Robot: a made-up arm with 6 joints. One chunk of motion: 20 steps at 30 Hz.
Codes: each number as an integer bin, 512 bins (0 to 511) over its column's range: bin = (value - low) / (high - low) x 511, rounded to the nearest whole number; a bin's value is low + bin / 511 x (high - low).
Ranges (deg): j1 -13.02..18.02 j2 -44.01..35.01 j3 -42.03..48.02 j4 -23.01..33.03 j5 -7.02..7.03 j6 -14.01..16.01
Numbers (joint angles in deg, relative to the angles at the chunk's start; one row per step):
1: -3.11 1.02 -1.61 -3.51 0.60 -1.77
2: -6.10 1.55 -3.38 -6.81 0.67 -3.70
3: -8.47 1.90 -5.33 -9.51 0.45 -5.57
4: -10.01 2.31 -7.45 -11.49 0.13 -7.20
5: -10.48 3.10 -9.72 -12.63 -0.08 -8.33
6: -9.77 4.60 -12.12 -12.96 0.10 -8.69
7: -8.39 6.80 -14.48 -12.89 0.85 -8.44
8: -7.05 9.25 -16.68 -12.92 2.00 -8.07
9: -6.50 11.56 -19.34 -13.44 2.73 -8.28
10: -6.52 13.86 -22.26 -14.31 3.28 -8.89
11: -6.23 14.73 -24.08 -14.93 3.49 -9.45
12: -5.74 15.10 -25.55 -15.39 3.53 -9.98
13: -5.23 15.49 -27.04 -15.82 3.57 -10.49
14: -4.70 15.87 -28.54 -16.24 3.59 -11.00
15: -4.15 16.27 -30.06 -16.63 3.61 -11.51
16: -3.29 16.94 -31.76 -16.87 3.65 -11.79
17: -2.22 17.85 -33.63 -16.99 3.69 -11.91
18: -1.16 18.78 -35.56 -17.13 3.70 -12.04
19: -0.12 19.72 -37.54 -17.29 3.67 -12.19
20: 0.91 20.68 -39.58 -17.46 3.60 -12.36
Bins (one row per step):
1: 163 291 229 178 277 208
2: 114 295 219 148 280 175
3: 75 297 208 123 272 144
4: 50 300 196 105 260 116
5: 42 305 183 95 252 97
6: 54 314 170 92 259 91
7: 76 329 156 92 286 95
8: 98 344 144 92 328 101
9: 107 359 129 87 355 98
10: 107 374 112 79 375 87
11: 112 380 102 74 382 78
12: 120 382 94 69 384 69
13: 128 385 85 66 385 60
14: 137 387 77 62 386 51
15: 146 390 68 58 387 43
16: 160 394 58 56 388 38
17: 178 400 48 55 390 36
18: 195 406 37 54 390 34
19: 212 412 25 52 389 31
20: 229 418 14 51 386 28

